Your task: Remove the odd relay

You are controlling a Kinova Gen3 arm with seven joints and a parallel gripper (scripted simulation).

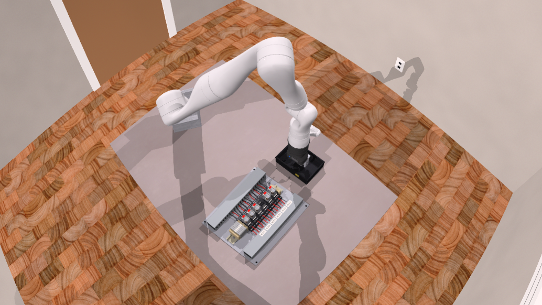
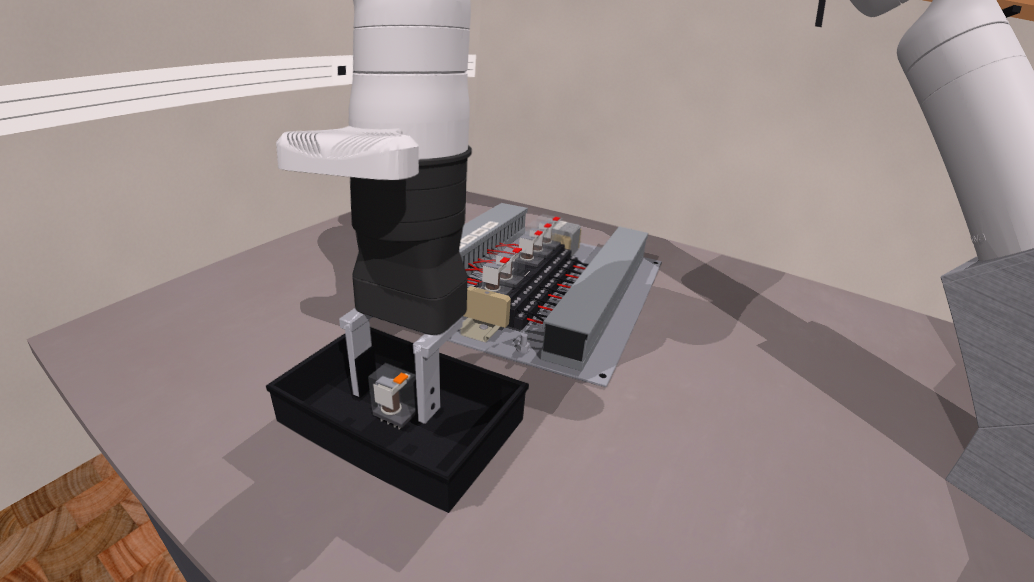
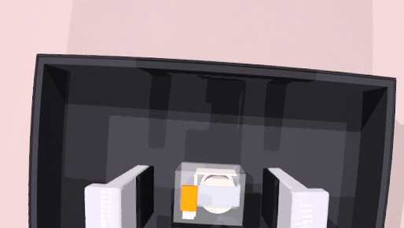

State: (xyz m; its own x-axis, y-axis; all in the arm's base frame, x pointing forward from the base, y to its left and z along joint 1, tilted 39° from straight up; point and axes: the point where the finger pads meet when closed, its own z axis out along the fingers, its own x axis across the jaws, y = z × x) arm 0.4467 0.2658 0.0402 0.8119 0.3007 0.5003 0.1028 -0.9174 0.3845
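My gripper is now 20 mm above the tray.
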